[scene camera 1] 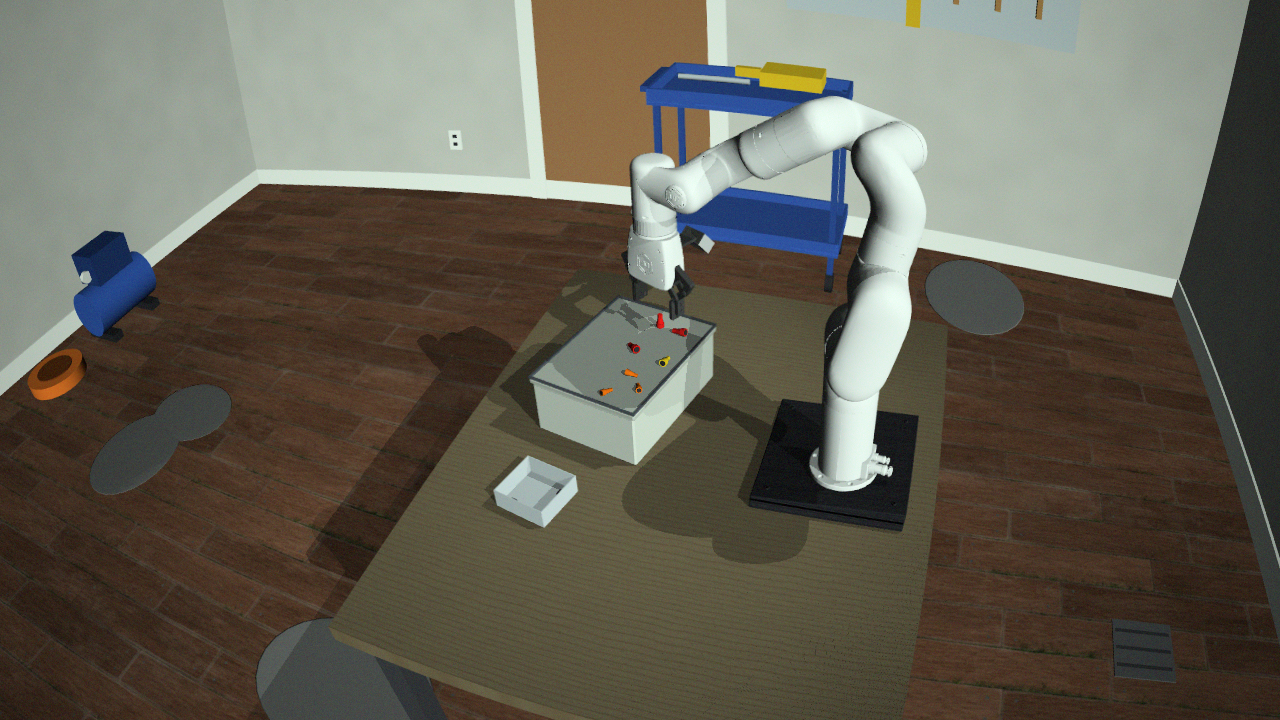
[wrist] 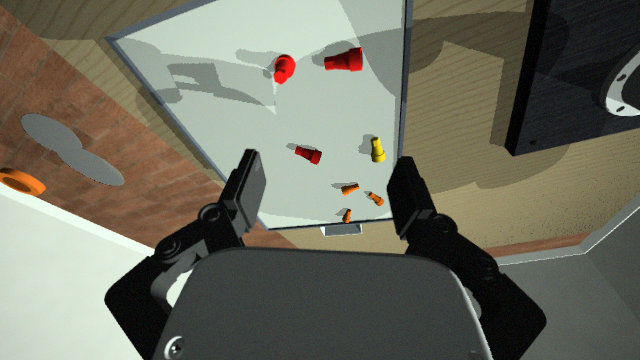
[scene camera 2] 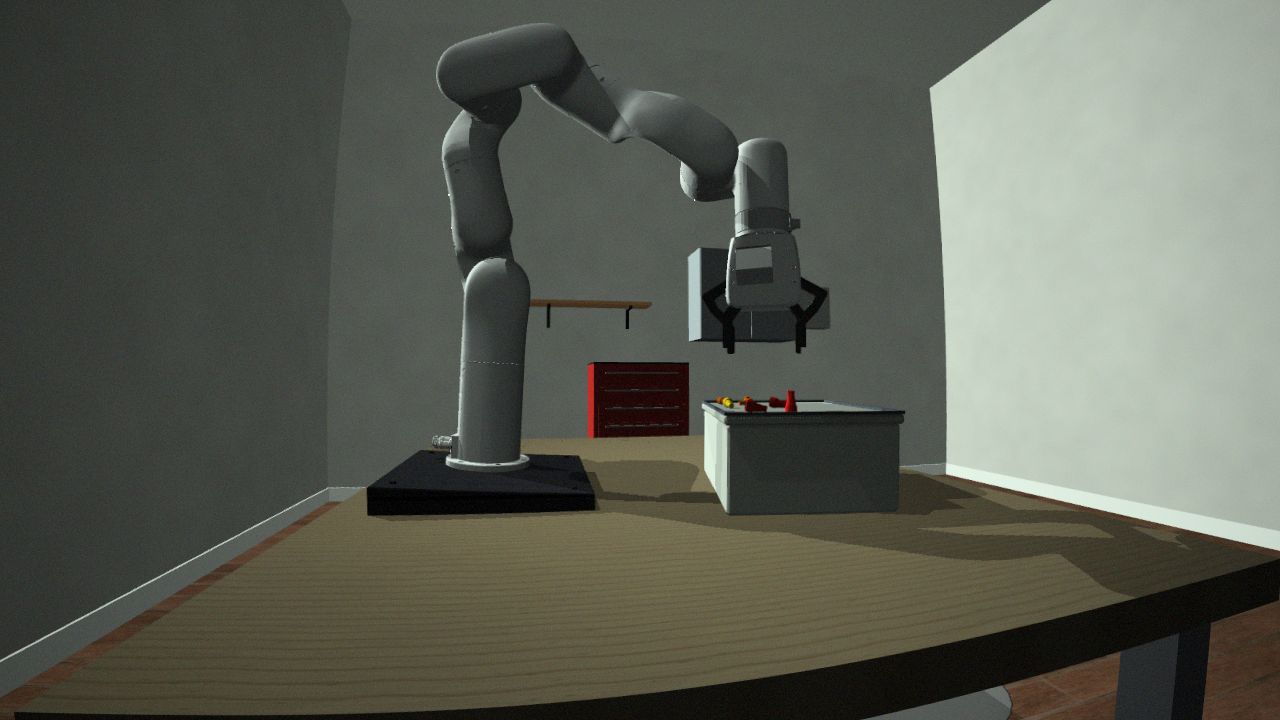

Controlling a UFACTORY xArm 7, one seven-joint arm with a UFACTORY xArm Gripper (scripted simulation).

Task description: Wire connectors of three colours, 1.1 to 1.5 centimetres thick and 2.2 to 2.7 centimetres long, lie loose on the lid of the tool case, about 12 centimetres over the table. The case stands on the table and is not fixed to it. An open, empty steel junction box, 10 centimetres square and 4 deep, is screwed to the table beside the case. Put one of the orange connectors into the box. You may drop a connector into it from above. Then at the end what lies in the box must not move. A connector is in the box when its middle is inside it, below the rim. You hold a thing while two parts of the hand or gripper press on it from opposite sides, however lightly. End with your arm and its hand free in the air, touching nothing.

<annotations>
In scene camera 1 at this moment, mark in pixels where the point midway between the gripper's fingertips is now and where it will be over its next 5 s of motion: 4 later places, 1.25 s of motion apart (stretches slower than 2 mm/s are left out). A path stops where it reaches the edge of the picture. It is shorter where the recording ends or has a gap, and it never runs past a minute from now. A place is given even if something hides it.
My gripper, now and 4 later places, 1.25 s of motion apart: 658, 307; 645, 331; 631, 353; 636, 372; 620, 272
</annotations>
